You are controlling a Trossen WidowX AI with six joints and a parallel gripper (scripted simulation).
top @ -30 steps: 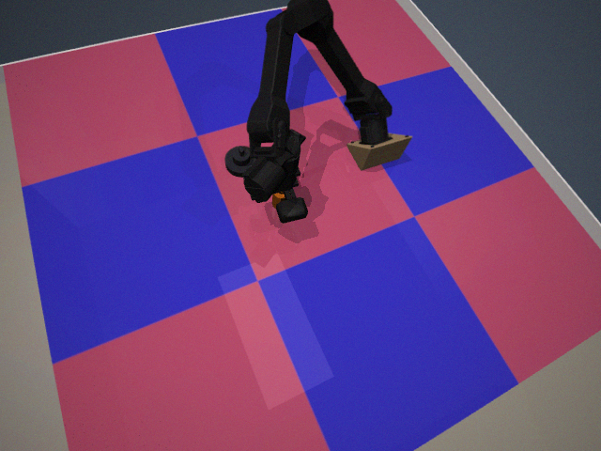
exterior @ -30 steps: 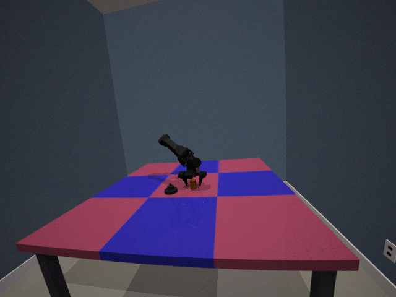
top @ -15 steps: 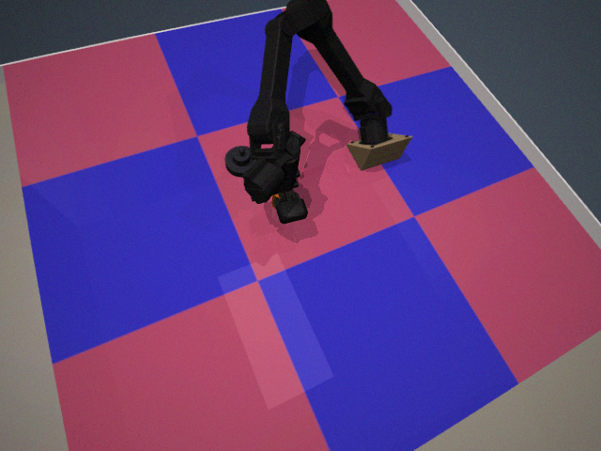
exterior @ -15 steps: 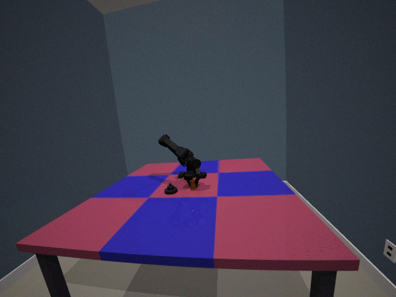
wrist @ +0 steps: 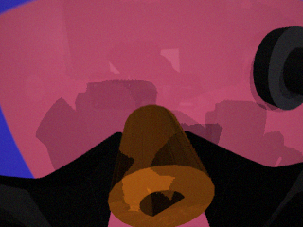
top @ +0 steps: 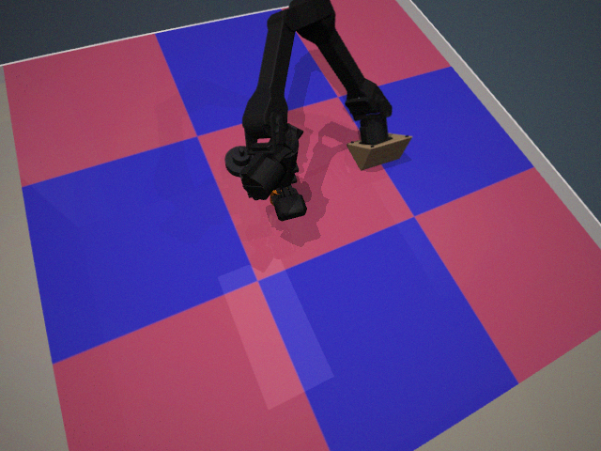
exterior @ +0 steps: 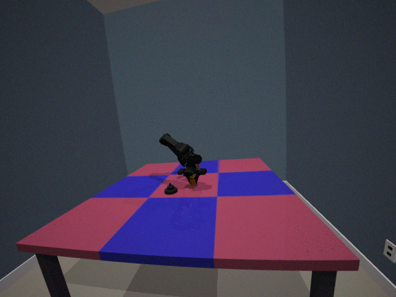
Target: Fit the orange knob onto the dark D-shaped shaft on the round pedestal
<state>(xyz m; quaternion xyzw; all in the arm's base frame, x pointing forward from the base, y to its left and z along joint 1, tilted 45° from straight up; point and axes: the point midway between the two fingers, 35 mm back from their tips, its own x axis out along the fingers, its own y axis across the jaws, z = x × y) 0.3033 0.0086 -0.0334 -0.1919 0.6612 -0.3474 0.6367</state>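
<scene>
Right now my gripper tip is 3 cm short of the pedestal, 15 cm to the left of it and 1 cm above it. Also, from my gripper tip: orange knob: 2 cm above.
</scene>
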